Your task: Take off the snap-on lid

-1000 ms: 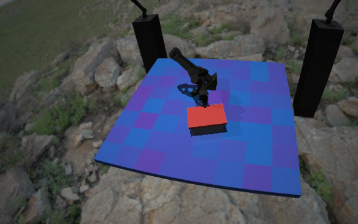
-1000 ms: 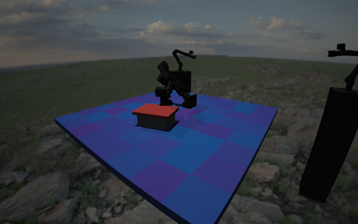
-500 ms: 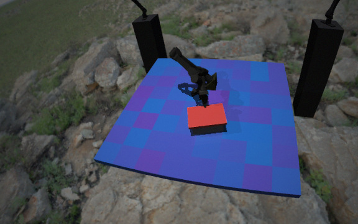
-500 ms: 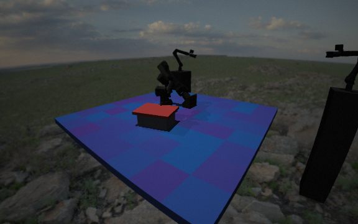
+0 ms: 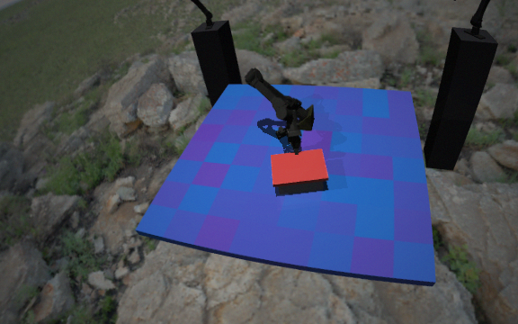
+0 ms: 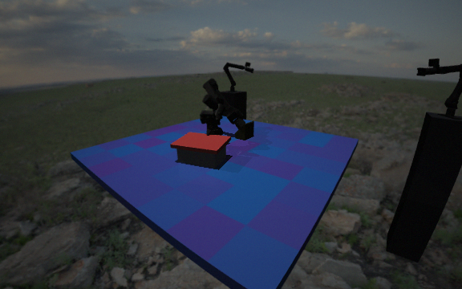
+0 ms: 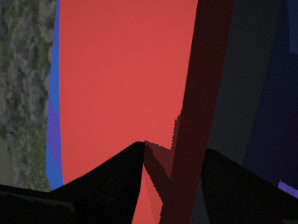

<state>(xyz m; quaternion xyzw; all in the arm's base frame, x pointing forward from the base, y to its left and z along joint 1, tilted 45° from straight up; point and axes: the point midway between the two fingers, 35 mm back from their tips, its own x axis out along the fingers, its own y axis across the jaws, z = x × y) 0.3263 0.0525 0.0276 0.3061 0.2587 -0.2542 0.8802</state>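
Now: gripper tip 7 cm short of the red lid and 2 cm to the right of it. From my gripper tip the other things lie so: storage box 7 cm ahead, 5 cm below, 2 cm to the left.
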